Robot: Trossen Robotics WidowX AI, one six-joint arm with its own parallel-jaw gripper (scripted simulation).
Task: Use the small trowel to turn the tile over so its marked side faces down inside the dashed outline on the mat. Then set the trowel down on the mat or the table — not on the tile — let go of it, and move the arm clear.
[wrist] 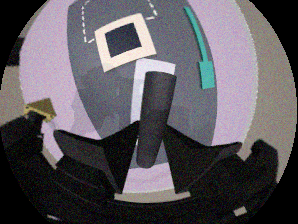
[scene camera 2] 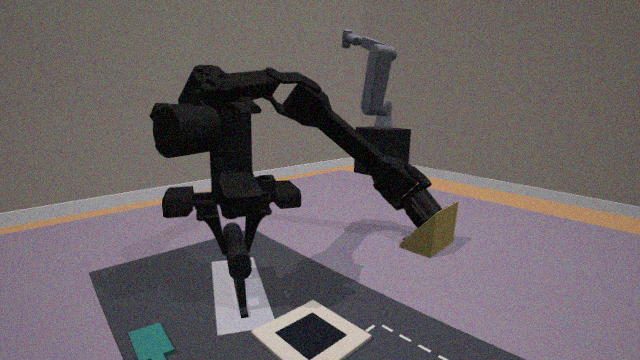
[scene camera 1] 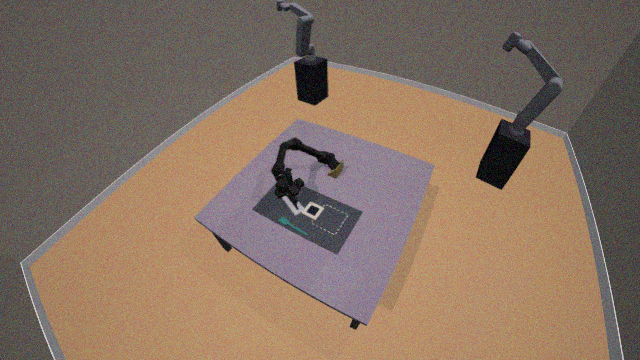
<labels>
my gripper: holds a grey slab (scene camera 2: 241, 304)
</labels>
